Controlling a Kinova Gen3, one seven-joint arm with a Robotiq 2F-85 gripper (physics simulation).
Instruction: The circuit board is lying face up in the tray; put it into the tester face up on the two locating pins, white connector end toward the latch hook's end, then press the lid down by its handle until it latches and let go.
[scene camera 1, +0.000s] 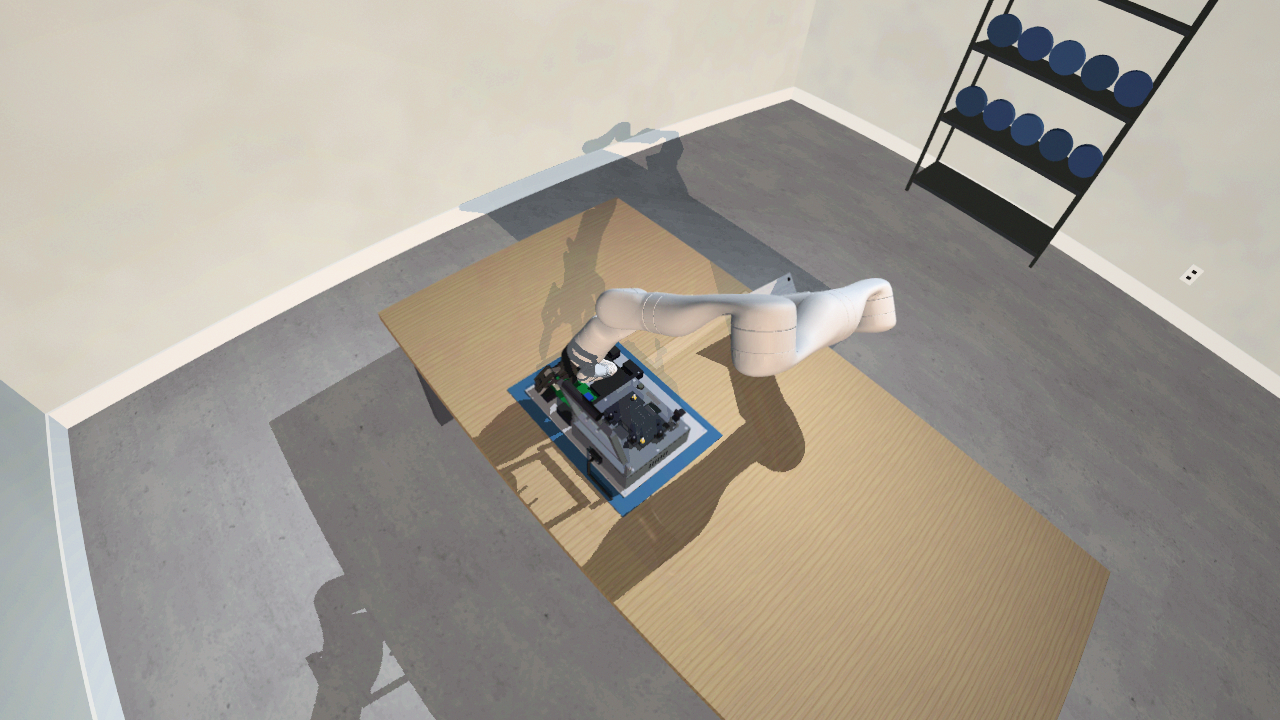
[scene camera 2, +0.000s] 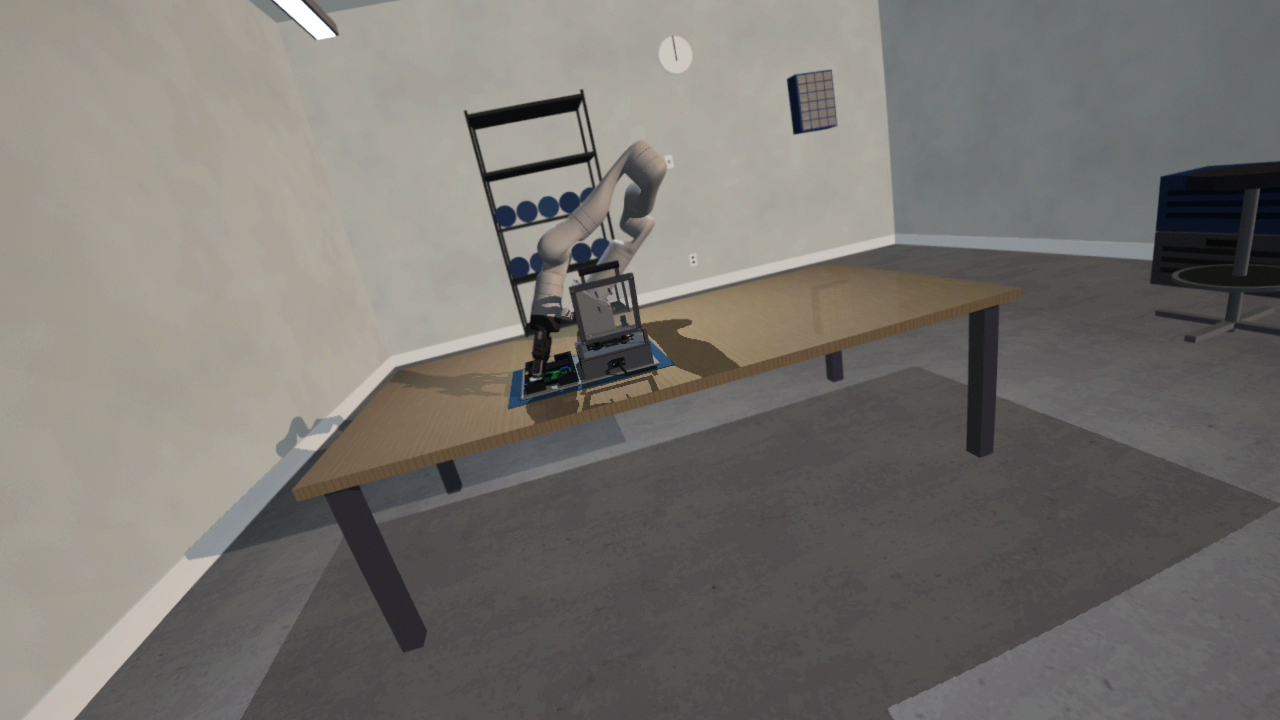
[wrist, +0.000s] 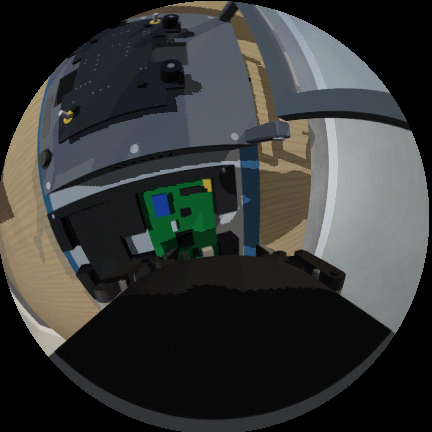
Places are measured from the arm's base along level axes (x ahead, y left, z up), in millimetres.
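Pixels of known places: gripper, fingertip midpoint: (scene camera 1: 555, 385) (scene camera 2: 539, 375).
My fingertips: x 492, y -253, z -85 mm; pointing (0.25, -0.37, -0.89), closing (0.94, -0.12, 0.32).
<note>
Behind a point stands the place of what it marks.
The green circuit board (wrist: 181, 217) {x 467, y -205, z -102 mm} (scene camera 1: 582, 390) {x 447, y -211, z -102 mm} (scene camera 2: 560, 369) {x 437, y -196, z -101 mm} lies face up in the black tray (wrist: 100, 229) {x 376, y -192, z -104 mm} (scene camera 1: 543, 386), its pale connector end toward me. My gripper (wrist: 217, 255) {x 491, y -253, z -85 mm} (scene camera 1: 573, 377) {x 491, y -253, z -85 mm} (scene camera 2: 536, 362) {x 491, y -253, z -85 mm} is open and empty, low over the board's near end, one finger on each side. Beyond the tray stands the grey tester (wrist: 209, 104) {x 501, y -114, z -62 mm} (scene camera 1: 666, 436) {x 420, y 18, z -61 mm} (scene camera 2: 616, 356) {x 543, y -61, z -76 mm}. Its black nest carries two yellow-collared locating pins (wrist: 67, 116) (wrist: 154, 19) and holds nothing. The lid (wrist: 342, 102) (scene camera 2: 597, 266) {x 588, y -66, z 151 mm} stands raised and open. A grey latch piece (wrist: 268, 130) {x 523, y -142, z -33 mm} sticks out at the tester's near corner.
Tray and tester sit on a blue mat (scene camera 1: 646, 495) {x 525, y 66, z -120 mm} (scene camera 2: 517, 396) {x 500, y -318, z -120 mm} (wrist: 250, 189) {x 560, y -201, z -120 mm} on a long wooden table (scene camera 1: 850, 555) {x 330, y 467, z -121 mm} (scene camera 2: 805, 313) {x 486, y 512, z -122 mm}. A black shelf rack (scene camera 1: 985, 206) (scene camera 2: 523, 112) with blue discs stands by the wall behind the arm.
</note>
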